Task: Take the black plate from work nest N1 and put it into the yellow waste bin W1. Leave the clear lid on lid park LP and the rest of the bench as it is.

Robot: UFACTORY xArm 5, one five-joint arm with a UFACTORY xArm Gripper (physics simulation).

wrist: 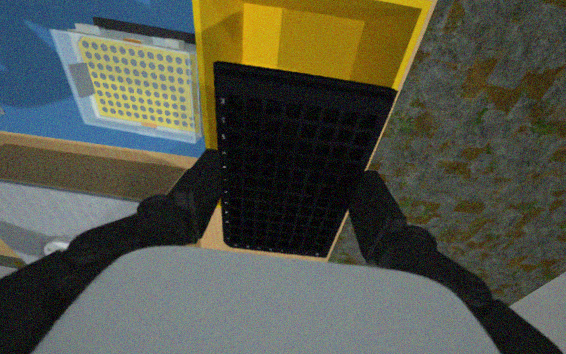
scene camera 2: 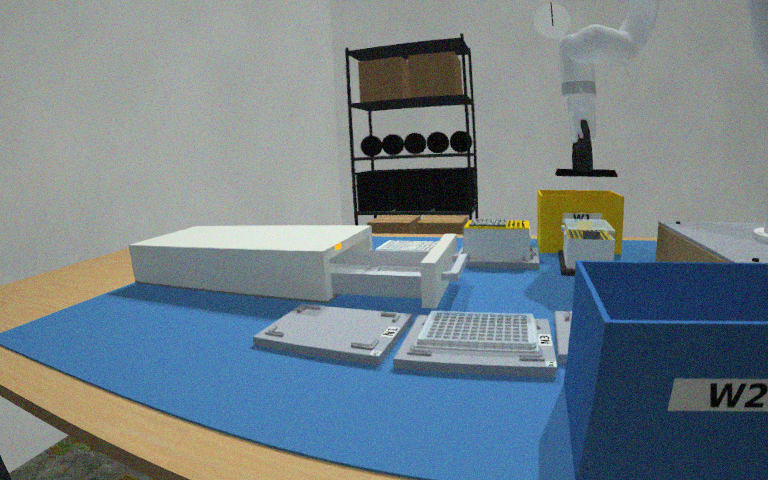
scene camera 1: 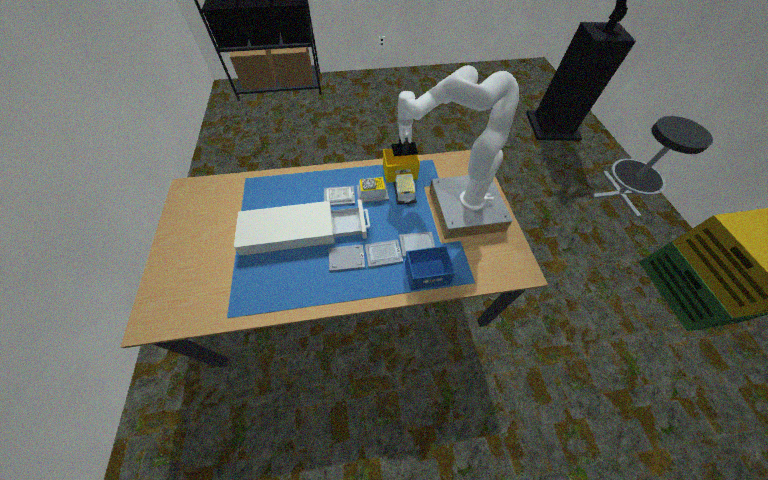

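Pixels of known places: gripper, fingertip midpoint: [wrist: 289,180] [scene camera 2: 582,171] [scene camera 1: 403,148]; arm's base, link origin: [scene camera 1: 472,200].
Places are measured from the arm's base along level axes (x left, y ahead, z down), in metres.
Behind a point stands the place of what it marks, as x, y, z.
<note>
The black plate [scene camera 1: 403,149] [scene camera 2: 601,173] @(-0.236, 0.302, -0.079) [wrist: 300,132] @(-0.268, 0.376, -0.085) is between the fingers of my gripper [scene camera 1: 404,143] @(-0.273, 0.344, -0.082) [scene camera 2: 582,166] @(-0.273, 0.344, -0.082) [wrist: 289,180] @(-0.273, 0.344, -0.082), which is shut on its two long sides. The plate looks level and is a little above the rim of the yellow waste bin W1 [scene camera 1: 391,169] @(-0.192, 0.404, -0.010) [scene camera 2: 608,209] @(-0.212, 0.286, -0.007) [wrist: 320,37] @(-0.277, 0.420, 0.082). In the wrist view the plate covers the near part of the bin's opening. Work nest N1 [scene camera 1: 346,258] @(0.304, 0.610, 0.074) [scene camera 2: 334,331] @(0.310, 0.601, 0.074) holds no plate. A grey nest [scene camera 1: 417,243] @(0.219, 0.277, 0.067) behind the blue bin seems to carry something clear and flat; no LP label is readable.
A tip box [scene camera 1: 405,186] @(-0.090, 0.331, 0.009) [scene camera 2: 589,247] @(-0.057, 0.324, 0.039) [wrist: 140,82] @(-0.128, 0.341, 0.009) stands right beside W1. Another yellow-topped box [scene camera 1: 372,188] @(-0.074, 0.501, 0.010) [scene camera 2: 498,243] @(-0.067, 0.493, 0.043) is near it. A white drawer unit [scene camera 1: 283,226] @(0.180, 0.907, 0.003) [scene camera 2: 243,249] @(0.244, 0.814, 0.004) has its drawer out. Blue bin W2 [scene camera 1: 430,274] @(0.374, 0.223, 0.082) [scene camera 2: 679,350] @(0.443, 0.271, -0.017) stands at the front.
</note>
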